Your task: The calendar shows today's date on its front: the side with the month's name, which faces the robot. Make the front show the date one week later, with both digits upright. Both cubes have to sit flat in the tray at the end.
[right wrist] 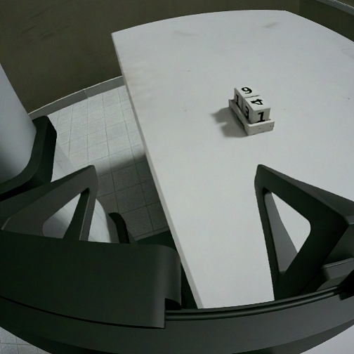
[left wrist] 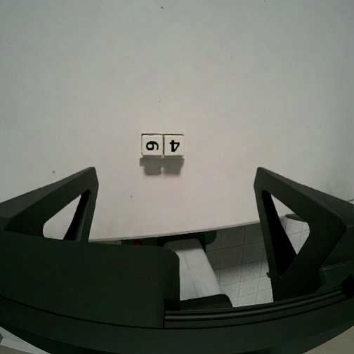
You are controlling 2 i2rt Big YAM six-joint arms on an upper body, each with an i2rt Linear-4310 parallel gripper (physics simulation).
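The calendar has two white cubes in a white tray (left wrist: 162, 133) (right wrist: 261, 129). One cube (left wrist: 151, 145) (right wrist: 245, 92) has a 6 or 9 on top; the other cube (left wrist: 174, 145) (right wrist: 258, 107) has a 4 on top. They sit side by side, looking level. In the right wrist view, the long side towards the near table edge shows a 1 and a partly hidden 3, and the end of the 4-topped cube shows a 1. The month's name cannot be read. My left gripper (left wrist: 175, 175) is open, above the table, its fingers apart from the calendar. My right gripper (right wrist: 175, 173) is open and farther away.
The white table (left wrist: 100, 65) (right wrist: 200, 170) carries the calendar. Its near edge crosses the lower left wrist view and runs down the right wrist view. Pale robot parts (left wrist: 192, 265) (right wrist: 14, 120) with dark joints lie beyond that edge, above a tiled floor (left wrist: 240, 260) (right wrist: 105, 120).
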